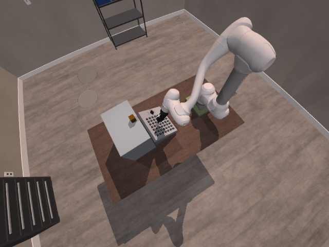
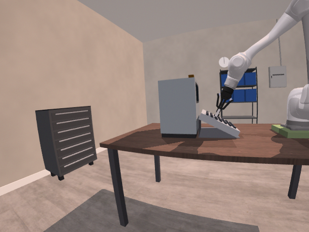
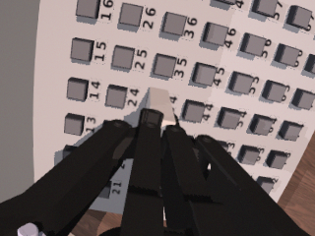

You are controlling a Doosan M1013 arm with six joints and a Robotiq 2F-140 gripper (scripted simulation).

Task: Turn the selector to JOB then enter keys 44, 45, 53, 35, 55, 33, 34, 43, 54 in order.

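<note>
Now: the key 44 20 mm behind my hand and 40 mm below it. From my hand the other things lie so: black selector knob 10 mm behind, 170 mm to the right, 30 mm below; sloped keypad 10 mm ahead, 50 mm to the right, 80 mm below.
</note>
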